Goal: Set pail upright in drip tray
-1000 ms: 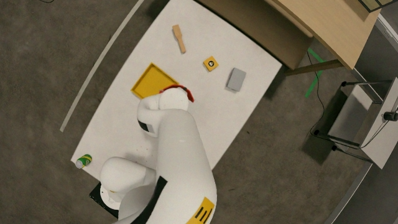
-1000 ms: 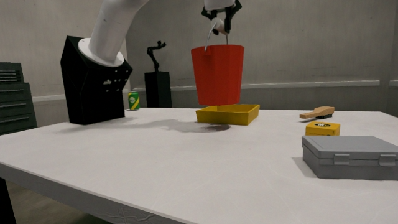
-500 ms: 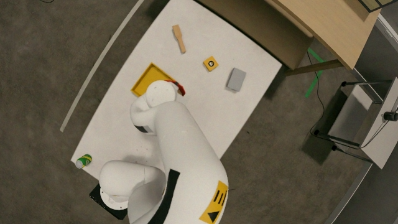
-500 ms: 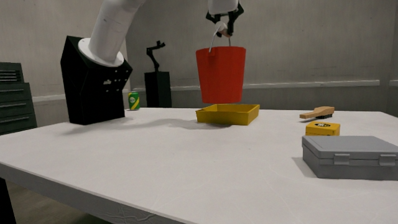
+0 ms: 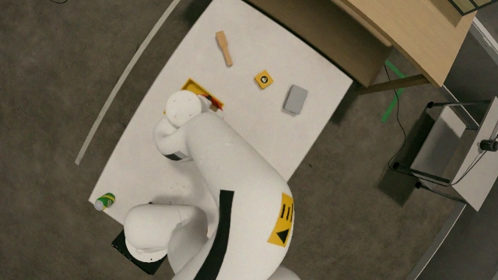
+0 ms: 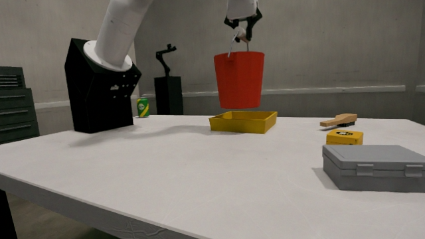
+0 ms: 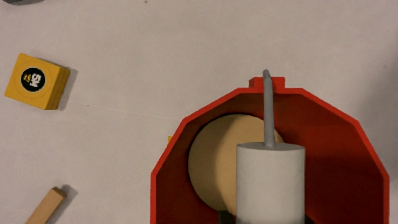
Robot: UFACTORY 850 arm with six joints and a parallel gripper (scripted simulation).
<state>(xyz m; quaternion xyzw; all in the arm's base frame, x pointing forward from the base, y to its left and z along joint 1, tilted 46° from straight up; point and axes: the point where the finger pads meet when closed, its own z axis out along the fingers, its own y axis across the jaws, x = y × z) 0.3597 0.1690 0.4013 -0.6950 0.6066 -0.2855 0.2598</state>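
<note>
My gripper is now 10 cm above the red pail and 1 cm past it. From my hand the other things lie so: yellow drip tray 32 cm below, 7 cm to the left, 3 cm behind; pail handle 3 cm below, 1 cm behind; grey case 35 cm ahead, 31 cm below, 26 cm to the right.
</note>
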